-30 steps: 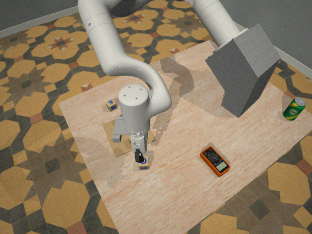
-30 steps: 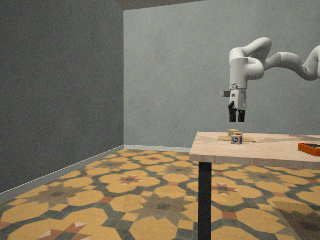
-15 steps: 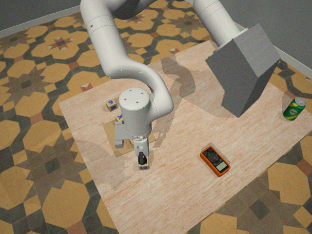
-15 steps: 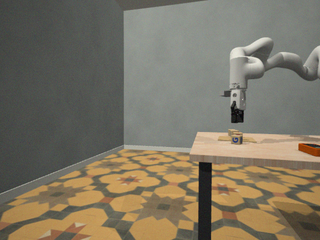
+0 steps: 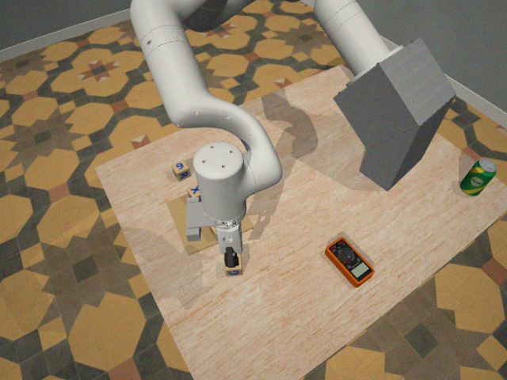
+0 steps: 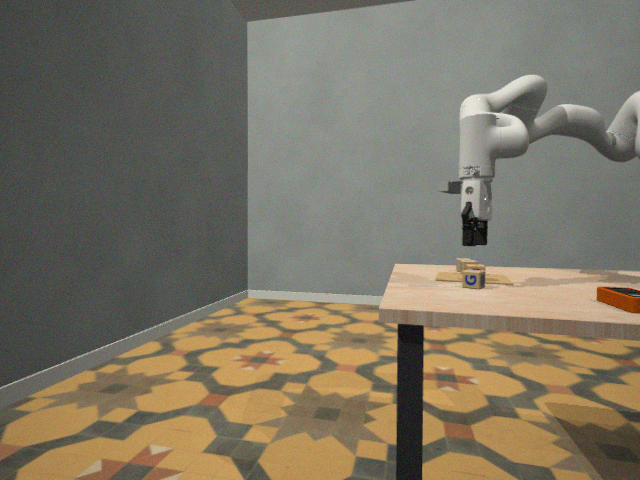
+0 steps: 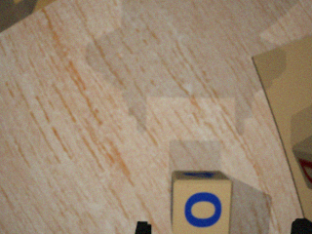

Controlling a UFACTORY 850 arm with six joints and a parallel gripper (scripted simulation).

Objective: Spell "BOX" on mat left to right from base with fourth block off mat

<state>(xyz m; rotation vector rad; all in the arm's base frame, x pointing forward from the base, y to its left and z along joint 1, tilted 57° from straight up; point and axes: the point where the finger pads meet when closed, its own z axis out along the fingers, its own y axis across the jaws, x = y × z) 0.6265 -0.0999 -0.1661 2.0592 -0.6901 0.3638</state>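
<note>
Now: hand 100 mm above the O block. From my hand the other things lie so: X block (250 mm to the right, 100 mm below, 60 mm behind); B block (110 mm to the right, 100 mm below, 40 mm behind); tan mat (180 mm to the right, 120 mm below, 50 mm behind).
</note>
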